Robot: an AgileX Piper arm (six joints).
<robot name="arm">
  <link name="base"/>
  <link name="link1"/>
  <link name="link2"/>
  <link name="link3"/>
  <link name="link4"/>
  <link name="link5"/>
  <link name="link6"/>
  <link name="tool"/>
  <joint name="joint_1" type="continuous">
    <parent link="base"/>
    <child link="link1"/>
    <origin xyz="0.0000 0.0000 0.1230"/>
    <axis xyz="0 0 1"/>
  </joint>
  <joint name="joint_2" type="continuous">
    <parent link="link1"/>
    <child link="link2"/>
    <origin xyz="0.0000 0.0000 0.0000"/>
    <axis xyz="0 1 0"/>
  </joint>
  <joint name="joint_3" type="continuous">
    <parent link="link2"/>
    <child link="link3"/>
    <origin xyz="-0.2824 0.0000 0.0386"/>
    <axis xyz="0 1 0"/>
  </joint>
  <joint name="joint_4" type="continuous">
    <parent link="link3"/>
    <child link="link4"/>
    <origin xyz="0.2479 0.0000 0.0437"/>
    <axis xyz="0.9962 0 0.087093"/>
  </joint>
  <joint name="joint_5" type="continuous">
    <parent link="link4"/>
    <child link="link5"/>
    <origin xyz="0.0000 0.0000 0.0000"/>
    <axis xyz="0 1 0"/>
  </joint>
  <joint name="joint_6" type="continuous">
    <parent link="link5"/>
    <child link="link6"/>
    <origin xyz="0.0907 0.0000 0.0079"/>
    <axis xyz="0.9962 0 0.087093"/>
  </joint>
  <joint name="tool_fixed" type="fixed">
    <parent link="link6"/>
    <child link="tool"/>
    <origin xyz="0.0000 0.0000 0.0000" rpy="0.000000 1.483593 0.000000"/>
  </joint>
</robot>
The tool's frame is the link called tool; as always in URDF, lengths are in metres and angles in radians. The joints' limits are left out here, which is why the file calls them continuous.
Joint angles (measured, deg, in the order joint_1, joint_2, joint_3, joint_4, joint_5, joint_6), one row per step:
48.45 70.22 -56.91 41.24 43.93 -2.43
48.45 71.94 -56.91 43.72 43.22 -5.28
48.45 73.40 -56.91 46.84 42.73 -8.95
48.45 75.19 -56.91 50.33 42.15 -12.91
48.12 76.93 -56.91 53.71 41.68 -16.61
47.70 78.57 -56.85 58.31 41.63 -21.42
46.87 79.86 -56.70 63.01 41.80 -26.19
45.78 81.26 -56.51 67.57 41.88 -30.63
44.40 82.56 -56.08 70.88 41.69 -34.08
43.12 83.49 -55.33 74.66 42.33 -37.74
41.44 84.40 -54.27 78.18 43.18 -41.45
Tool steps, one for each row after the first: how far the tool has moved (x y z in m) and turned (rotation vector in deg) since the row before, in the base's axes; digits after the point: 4 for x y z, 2 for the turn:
0.0038 0.0064 -0.0053 0.47 0.34 0.89
0.0026 0.0059 -0.0040 0.95 0.08 1.31
0.0035 0.0069 -0.0053 1.00 0.23 1.18
0.0047 0.0056 -0.0054 0.96 0.33 0.63
0.0041 0.0054 -0.0045 1.69 0.42 0.98
0.0050 0.0031 -0.0032 2.00 0.33 0.45
0.0069 0.0022 -0.0040 1.88 0.43 -0.26
0.0084 -0.0002 -0.0059 0.99 0.30 -1.04
0.0056 -0.0012 -0.0051 1.40 0.69 -0.45
0.0066 -0.0034 -0.0067 1.15 0.67 -0.71

